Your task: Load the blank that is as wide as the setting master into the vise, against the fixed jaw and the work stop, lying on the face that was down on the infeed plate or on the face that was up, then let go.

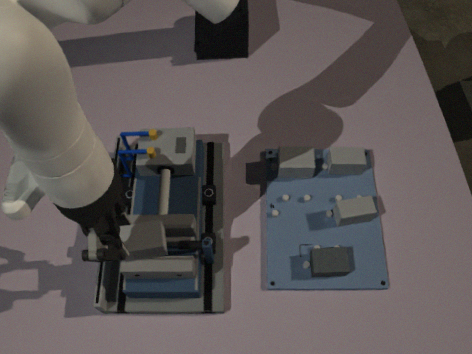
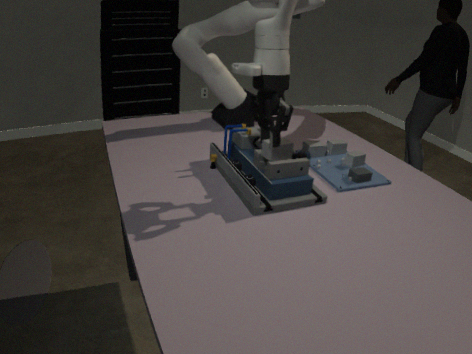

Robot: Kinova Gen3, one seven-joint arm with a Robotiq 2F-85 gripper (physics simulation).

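Pixels of known places: gripper, between the fingertips: (image 1: 123, 241) (image 2: 269, 145); arm's base, origin of its link: (image 1: 224, 4) (image 2: 236, 100).
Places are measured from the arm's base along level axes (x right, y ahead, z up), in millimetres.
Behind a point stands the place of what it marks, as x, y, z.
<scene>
My gripper (image 1: 119, 241) {148, 522, 39} (image 2: 272, 139) {148, 522, 39} points down at the vise and is shut on a grey blank (image 1: 146, 237) {115, 521, 46} (image 2: 281, 150) {126, 539, 33}. The blank sits between the moving jaw (image 1: 181, 224) and the front fixed jaw (image 1: 161, 268) (image 2: 289, 168), its top above the jaws. Its underside and any contact with the fixed jaw are hidden. Its right end is close to the dark rod of the work stop (image 1: 208, 250) {36, 525, -3}; whether they touch I cannot tell. Several other blocks lie on the blue infeed plate (image 1: 285, 240) {-83, 487, -78} (image 2: 340, 184) {-69, 543, -78}; which is the setting master I cannot tell.
The vise screw (image 1: 164, 192) {102, 430, -1} runs back to a grey housing (image 1: 167, 162) {98, 383, 10}. Blue rods with yellow ends (image 1: 151, 152) {121, 373, 24} (image 2: 245, 131) {125, 353, 11} stand at the vise's back left. A dark grey block (image 1: 330, 261) {-146, 534, -54} (image 2: 360, 174) {-129, 549, -54} lies at the infeed plate's front. The black arm base (image 1: 221, 37) {10, 71, -26} is behind.
</scene>
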